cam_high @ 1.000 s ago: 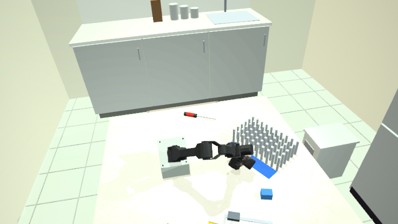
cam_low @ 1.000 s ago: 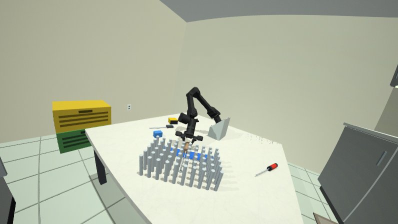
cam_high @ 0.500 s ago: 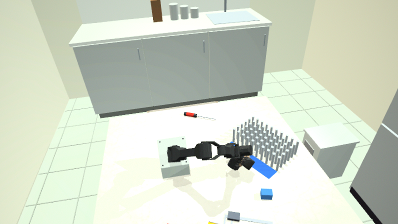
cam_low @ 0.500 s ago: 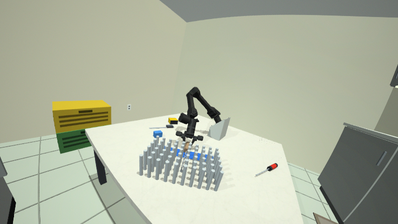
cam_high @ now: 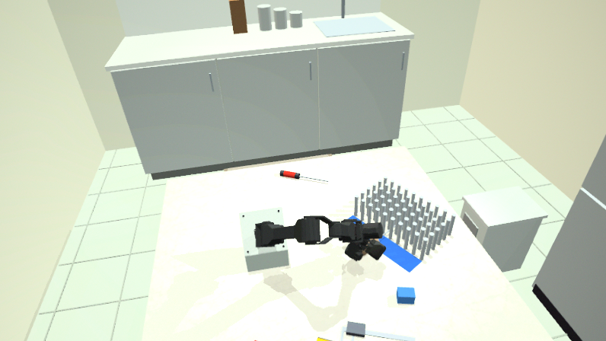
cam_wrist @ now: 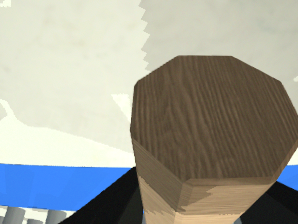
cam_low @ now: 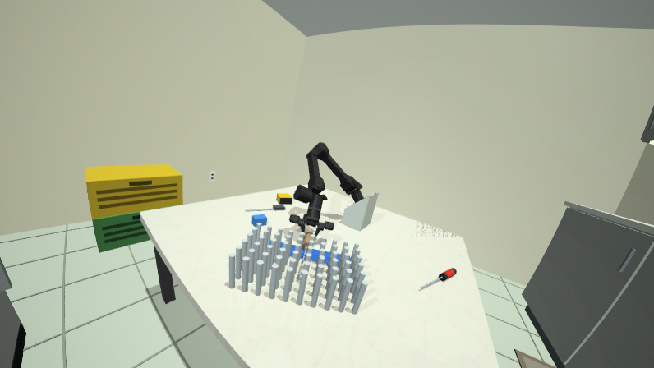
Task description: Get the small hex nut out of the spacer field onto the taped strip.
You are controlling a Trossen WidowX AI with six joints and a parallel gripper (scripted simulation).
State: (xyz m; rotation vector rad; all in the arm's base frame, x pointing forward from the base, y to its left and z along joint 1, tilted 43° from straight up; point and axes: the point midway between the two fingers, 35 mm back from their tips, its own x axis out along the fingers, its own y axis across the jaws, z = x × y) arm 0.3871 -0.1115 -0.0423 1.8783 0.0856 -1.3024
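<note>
My gripper tip is 50 mm short of the blue taped strip, 30 mm to the right of it and 10 mm above it. The rest, counted from my gripper tip: wooden-handled hook tool: 90 mm ahead, 50 mm to the left; hex nut: 180 mm ahead, 100 mm to the left, 10 mm below; blue block: 250 mm to the right, 40 mm ahead, 10 mm above.
</note>
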